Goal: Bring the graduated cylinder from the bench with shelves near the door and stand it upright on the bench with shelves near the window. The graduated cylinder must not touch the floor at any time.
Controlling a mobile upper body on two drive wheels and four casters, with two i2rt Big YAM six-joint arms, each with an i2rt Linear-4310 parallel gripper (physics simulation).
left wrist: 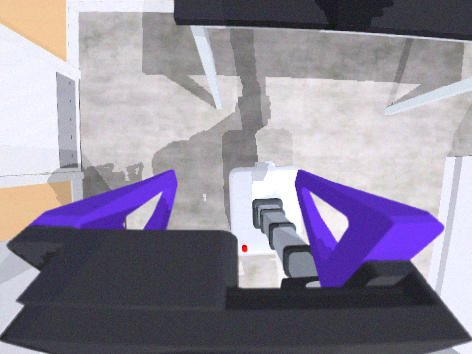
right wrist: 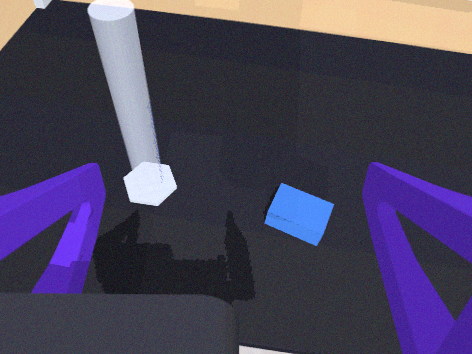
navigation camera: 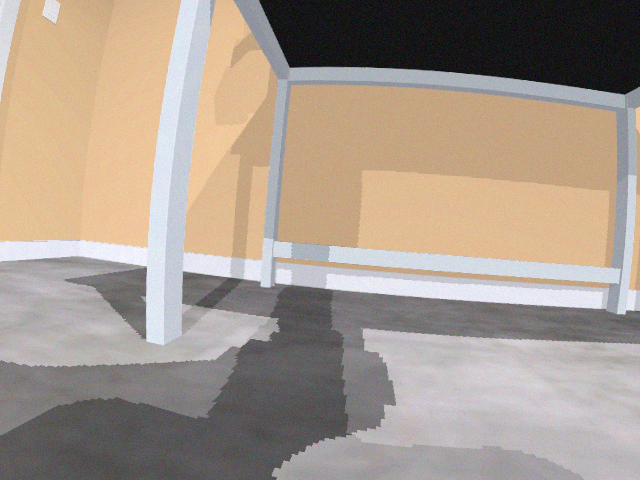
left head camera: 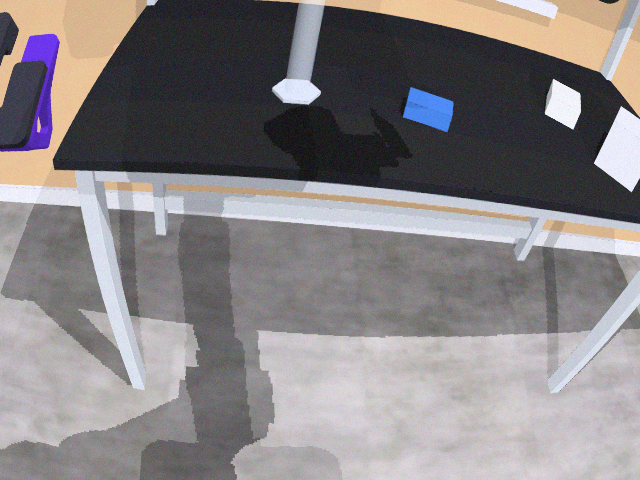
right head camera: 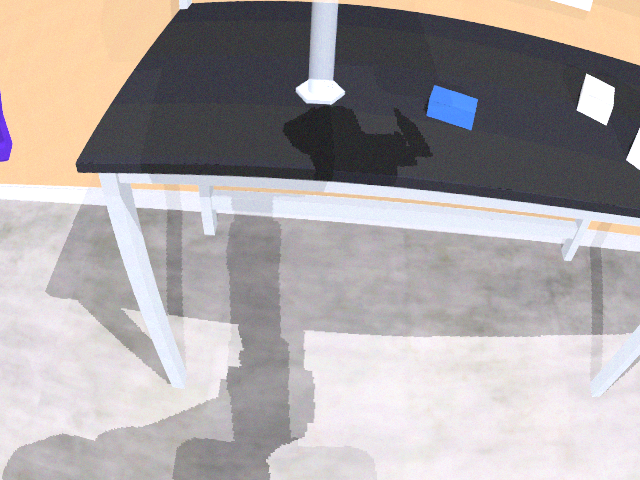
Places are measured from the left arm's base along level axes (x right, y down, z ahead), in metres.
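Pixels of known places: left gripper, fingertip midpoint: (left wrist: 235, 176); right gripper, fingertip midpoint: (right wrist: 233, 177).
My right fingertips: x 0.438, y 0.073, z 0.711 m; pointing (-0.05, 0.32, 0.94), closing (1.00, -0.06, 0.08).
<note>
Ahead of a thing's pixels: the offset from my right fingertips to its top centre. Level surfaces: height alone.
The pale graduated cylinder @[dx -0.142, dy +0.102, dz +0.270 m] (left head camera: 305, 51) (right head camera: 323, 46) (right wrist: 122, 90) stands upright on its six-sided base on the black bench top @[dy +0.423 m] (left head camera: 180, 62) (right head camera: 206, 67) (left wrist: 250, 10) (right wrist: 225, 100). Its upper end is cut off in both head views. My right gripper (right wrist: 233, 177) is open and empty above the bench; in its wrist view the cylinder's base is towards the left, beyond the fingertips. A gripper-shaped shadow falls in front of the base. My left gripper (left wrist: 235, 176) is open and empty, away from the bench over the floor; part of it shows at the left edge of both head views.
A blue box @[dx +0.110, dy +0.383, dz +0.227 m] (left head camera: 429, 109) (right head camera: 452, 107) (right wrist: 300, 215) lies right of the cylinder. A white box @[dx +0.538, dy +0.365, dz +0.367 m] (left head camera: 563, 103) (right head camera: 595, 99) and a larger white piece @[dx +0.623, dy +0.293, dz +0.162 m] (left head camera: 622, 149) lie farther right. Bench legs (left head camera: 111, 289) (right head camera: 142, 289) (navigation camera: 170, 180) reach the floor. A white cabinet (left wrist: 457, 225) stands at right.
</note>
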